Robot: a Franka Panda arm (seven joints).
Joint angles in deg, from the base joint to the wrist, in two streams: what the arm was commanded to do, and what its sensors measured. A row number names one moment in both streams.
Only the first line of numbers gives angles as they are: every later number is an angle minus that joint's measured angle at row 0.
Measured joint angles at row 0:
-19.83 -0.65 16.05 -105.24 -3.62 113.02 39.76
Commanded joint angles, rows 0 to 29:
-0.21 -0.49 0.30 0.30 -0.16 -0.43 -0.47
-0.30 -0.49 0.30 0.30 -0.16 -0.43 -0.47
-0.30 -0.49 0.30 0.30 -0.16 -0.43 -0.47
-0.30 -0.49 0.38 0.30 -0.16 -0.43 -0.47
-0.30 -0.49 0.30 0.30 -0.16 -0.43 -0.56
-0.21 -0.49 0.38 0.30 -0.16 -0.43 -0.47
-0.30 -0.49 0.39 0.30 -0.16 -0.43 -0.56
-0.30 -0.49 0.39 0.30 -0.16 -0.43 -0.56
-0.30 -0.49 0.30 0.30 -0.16 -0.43 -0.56
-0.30 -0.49 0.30 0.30 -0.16 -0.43 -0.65
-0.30 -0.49 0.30 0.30 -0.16 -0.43 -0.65
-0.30 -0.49 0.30 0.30 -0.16 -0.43 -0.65
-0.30 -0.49 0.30 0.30 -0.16 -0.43 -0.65
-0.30 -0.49 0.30 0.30 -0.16 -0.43 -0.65
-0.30 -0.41 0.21 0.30 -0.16 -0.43 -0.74
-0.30 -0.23 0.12 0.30 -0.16 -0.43 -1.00
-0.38 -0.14 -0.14 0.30 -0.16 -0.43 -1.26
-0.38 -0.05 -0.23 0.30 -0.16 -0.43 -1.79
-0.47 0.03 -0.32 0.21 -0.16 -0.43 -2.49
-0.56 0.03 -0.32 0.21 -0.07 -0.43 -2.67
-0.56 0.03 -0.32 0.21 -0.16 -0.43 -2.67
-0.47 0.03 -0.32 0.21 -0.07 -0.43 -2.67
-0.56 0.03 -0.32 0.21 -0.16 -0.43 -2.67
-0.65 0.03 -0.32 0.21 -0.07 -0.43 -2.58
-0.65 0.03 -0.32 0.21 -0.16 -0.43 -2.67
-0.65 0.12 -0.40 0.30 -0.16 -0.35 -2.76
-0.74 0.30 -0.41 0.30 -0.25 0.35 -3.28
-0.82 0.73 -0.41 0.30 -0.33 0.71 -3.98
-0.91 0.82 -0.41 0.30 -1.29 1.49 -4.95
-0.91 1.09 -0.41 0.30 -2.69 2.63 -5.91
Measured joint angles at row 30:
-0.33 0.29 -0.62 0.00 -0.21 0.15 -2.87
